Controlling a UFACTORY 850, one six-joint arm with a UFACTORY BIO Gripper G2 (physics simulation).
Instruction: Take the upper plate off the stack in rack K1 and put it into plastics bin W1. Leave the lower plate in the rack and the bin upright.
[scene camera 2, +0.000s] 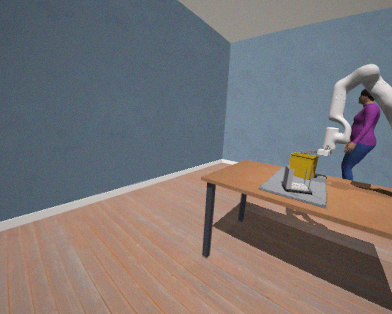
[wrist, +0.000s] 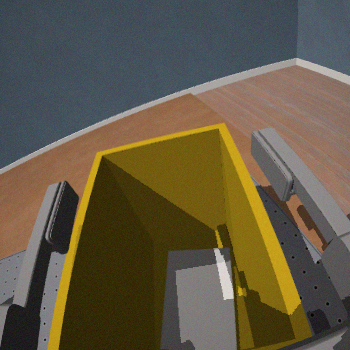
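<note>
The yellow bin W1 (scene camera 2: 303, 166) (wrist: 257, 220) stands upright on the grey board, its open top below my gripper in the wrist view. A pale grey rectangular piece (wrist: 205, 300), which looks like the upper plate, lies inside the bin; it is shaded, no wells show on it, and its near end is cut off by the view. My gripper (scene camera 2: 309, 152) (wrist: 167, 190) is open and empty, its fingers wide apart, one at each side of the bin's opening. Rack K1 (scene camera 2: 288, 176) stands in front of the bin with a white plate (scene camera 2: 299, 186) low in it.
A grey perforated board (scene camera 2: 320, 198) (wrist: 285, 220) lies under the bin and rack on the wooden table (scene camera 2: 227, 175). A person (scene camera 2: 366, 122) in a purple top stands behind the table, close to the arm in the scene view. Dark shadows fall on the table's right part.
</note>
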